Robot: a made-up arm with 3 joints. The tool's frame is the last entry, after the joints.
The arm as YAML. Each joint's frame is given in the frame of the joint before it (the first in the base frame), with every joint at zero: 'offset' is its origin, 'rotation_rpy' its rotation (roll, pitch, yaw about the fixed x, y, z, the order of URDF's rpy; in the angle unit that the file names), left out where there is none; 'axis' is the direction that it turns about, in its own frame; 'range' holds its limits. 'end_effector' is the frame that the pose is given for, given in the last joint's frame.
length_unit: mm
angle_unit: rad
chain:
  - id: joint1
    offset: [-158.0, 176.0, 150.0]
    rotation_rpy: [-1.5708, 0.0, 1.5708]
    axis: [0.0, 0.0, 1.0]
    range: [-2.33, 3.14]
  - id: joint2
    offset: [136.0, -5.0, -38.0]
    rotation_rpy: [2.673, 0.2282, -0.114]
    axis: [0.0, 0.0, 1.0]
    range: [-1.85, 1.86]
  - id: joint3
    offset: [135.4, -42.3, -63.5]
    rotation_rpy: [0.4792, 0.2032, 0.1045]
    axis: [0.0, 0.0, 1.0]
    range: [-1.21, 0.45]
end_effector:
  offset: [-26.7, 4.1, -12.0]
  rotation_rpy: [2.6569, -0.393, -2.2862]
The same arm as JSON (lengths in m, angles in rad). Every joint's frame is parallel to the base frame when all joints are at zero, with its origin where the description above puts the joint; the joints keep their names.
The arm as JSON. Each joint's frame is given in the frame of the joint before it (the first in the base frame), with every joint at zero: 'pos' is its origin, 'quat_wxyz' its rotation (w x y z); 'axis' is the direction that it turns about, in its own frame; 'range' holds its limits. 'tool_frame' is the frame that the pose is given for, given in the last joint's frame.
{"length_unit": "m", "angle_unit": "rad", "joints": [{"joint": "joint1", "pos": [-0.158, 0.176, 0.15], "quat_wxyz": [1.0, 0.0, 0.0, 0.0], "axis": [-1.0, 0.0, 0.0], "range": [-2.33, 3.14]}, {"joint": "joint2", "pos": [0.038, 0.136, 0.005], "quat_wxyz": [1.0, 0.0, 0.0, 0.0], "axis": [0.869096, -0.251899, 0.425698], "range": [-1.85, 1.86]}, {"joint": "joint3", "pos": [-0.0059, 0.147, -0.05], "quat_wxyz": [1.0, 0.0, 0.0, 0.0], "axis": [1.0, 0.0, 0.0001], "range": [-1.21, 0.45]}], "tool_frame": {"pos": [-0.012, -0.027, 0.001], "quat_wxyz": [0.429689, 0.711941, -0.032417, -0.554488]}}
